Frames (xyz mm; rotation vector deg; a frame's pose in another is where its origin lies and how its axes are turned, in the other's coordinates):
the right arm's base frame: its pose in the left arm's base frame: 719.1 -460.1 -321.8 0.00 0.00 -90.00
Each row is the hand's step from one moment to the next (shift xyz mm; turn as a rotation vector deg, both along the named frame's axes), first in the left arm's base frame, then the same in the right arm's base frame.
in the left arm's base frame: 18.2 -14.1 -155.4 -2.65 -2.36 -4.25
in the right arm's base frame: 14.1 18.2 -155.4 2.36 -2.65 -4.25
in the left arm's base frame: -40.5 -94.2 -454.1 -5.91 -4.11 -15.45
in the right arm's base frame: 94.2 -40.5 -454.1 4.11 -5.91 -15.45
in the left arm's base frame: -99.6 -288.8 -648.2 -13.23 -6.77 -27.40
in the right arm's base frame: 288.8 -99.6 -648.2 6.77 -13.23 -27.40
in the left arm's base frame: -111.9 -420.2 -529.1 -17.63 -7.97 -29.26
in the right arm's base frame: 420.2 -111.9 -529.1 7.97 -17.63 -29.26
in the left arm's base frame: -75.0 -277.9 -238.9 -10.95 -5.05 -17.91
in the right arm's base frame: 277.9 -75.0 -238.9 5.05 -10.95 -17.91
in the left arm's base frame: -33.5 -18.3 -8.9 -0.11 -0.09 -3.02
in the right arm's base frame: 18.3 -33.5 -8.9 0.09 -0.11 -3.02
